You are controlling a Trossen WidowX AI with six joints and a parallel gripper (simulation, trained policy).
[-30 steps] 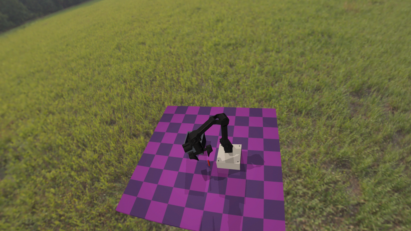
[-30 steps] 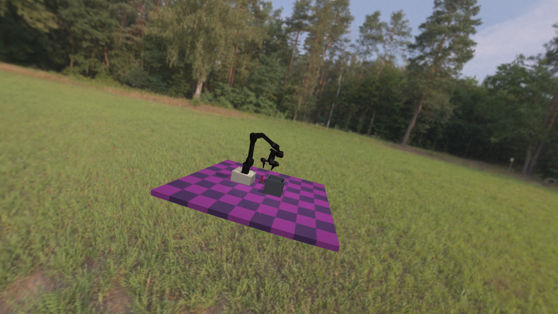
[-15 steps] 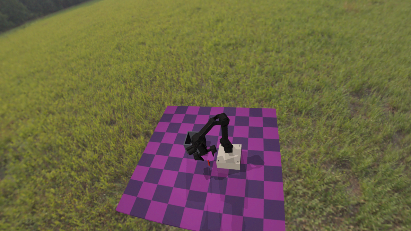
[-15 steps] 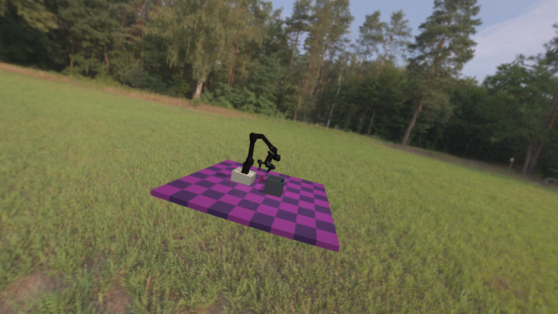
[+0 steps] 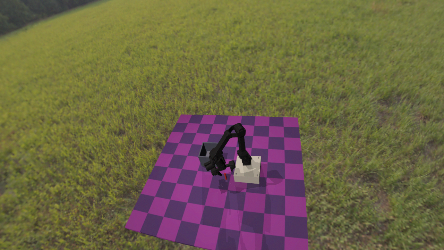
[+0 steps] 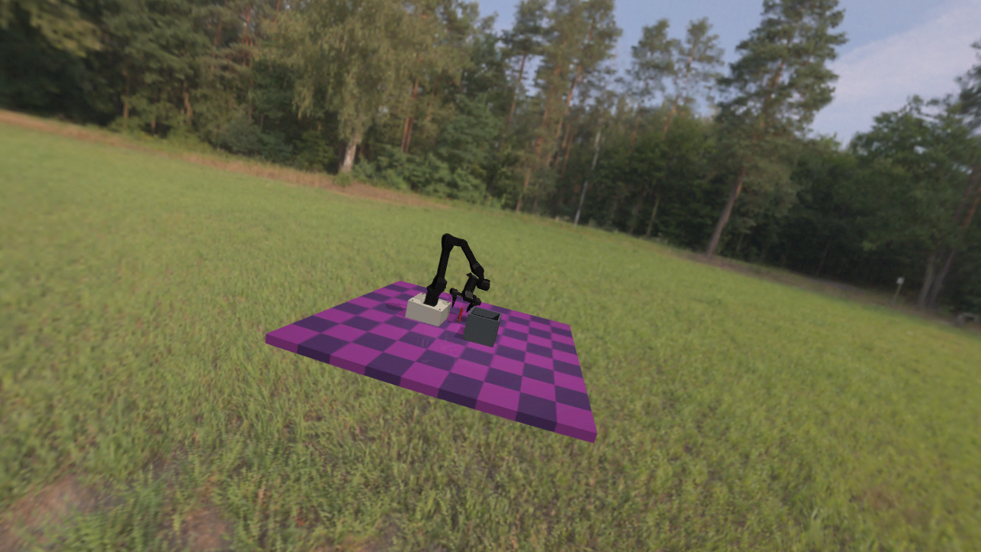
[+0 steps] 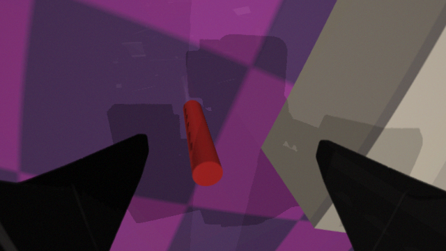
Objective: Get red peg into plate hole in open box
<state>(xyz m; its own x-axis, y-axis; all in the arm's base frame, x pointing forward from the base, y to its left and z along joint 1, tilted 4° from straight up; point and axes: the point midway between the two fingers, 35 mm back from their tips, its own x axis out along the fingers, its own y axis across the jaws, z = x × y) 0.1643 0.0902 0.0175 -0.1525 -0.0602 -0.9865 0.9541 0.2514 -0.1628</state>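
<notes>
My gripper tip is 3 cm above the red peg, 1 cm to the right of it and 1 cm short of it. From my gripper tip the other things lie so: plate 19 cm to the right, 15 cm ahead, 2 cm below.
</notes>
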